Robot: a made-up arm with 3 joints. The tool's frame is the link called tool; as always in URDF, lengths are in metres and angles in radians.
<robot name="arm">
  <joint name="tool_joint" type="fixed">
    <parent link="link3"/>
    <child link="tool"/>
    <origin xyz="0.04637 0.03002 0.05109" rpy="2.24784 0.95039 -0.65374"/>
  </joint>
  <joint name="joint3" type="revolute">
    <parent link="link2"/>
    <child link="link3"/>
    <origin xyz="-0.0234 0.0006 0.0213" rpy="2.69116 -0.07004 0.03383"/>
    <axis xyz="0 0 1"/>
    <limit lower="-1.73" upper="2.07"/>
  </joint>
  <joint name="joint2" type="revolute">
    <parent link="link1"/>
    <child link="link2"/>
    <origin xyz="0.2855 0.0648 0.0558" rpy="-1.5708 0 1.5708"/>
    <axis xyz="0 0 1"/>
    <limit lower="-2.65" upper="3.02"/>
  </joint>
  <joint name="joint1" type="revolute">
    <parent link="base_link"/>
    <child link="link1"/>
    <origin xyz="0.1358 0.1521 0.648" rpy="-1.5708 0 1.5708"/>
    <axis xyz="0 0 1"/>
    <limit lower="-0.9" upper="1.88"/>
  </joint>
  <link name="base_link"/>
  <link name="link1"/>
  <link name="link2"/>
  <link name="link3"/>
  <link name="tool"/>
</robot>
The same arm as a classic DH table. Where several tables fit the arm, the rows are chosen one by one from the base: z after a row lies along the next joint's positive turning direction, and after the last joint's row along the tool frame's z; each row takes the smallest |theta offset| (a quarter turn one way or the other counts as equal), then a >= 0, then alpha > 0; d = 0 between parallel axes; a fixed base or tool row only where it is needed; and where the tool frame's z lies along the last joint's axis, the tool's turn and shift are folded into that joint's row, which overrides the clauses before.
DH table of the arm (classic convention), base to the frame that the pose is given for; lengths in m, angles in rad. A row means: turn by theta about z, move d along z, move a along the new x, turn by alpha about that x. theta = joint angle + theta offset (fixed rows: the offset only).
base (fixed): d 0.648, theta offset 1.5708, a 0.1521, alpha -1.5708
joint1: d -0.08, theta offset 1.5708, a 0.0648, alpha -1.5708
joint2: d -0.2738, theta offset 0.1776, a -0.0229, alpha 2.6861
joint3: d 0.0194, theta offset -1.0732, a -0.013, alpha 1.9436
tool (fixed): d -0.0577, theta offset -1.0627, a 0, alpha 0
Joint limits (rad, base to tool): -0.9..1.88 -2.65..3.02 -1.73..2.07

